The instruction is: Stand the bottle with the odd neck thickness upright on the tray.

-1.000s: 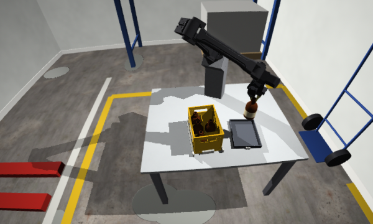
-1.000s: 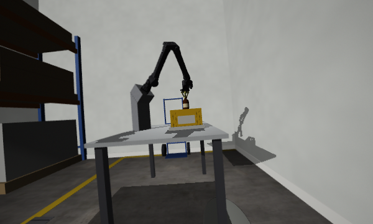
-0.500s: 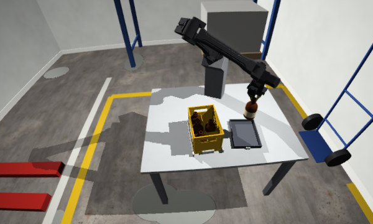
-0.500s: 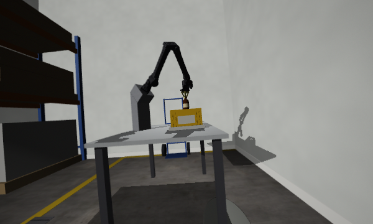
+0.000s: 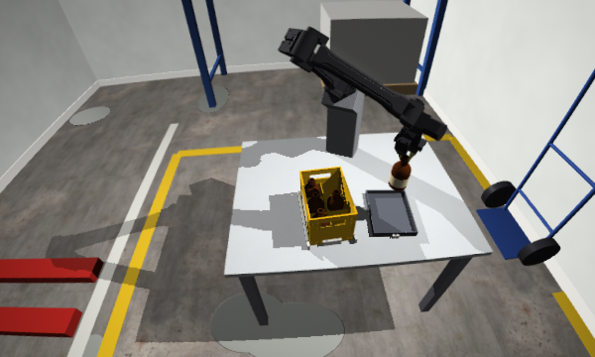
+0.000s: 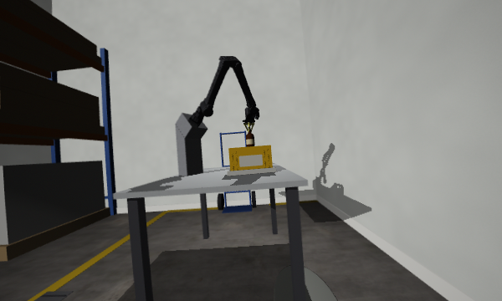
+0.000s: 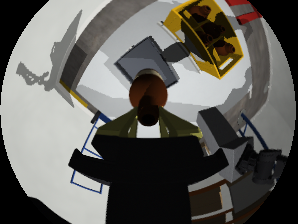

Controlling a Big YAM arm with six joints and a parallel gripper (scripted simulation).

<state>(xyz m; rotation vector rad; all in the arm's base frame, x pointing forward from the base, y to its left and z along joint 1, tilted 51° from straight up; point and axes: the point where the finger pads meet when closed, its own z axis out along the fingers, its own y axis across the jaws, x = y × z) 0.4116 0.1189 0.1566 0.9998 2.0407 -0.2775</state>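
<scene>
My hand is 6 cm above the brown bottle. The rest, counted from my hand: dark tray (1 cm to the left, 32 cm below); then crate (13 cm behind, 26 cm to the right, 25 cm below).
</scene>
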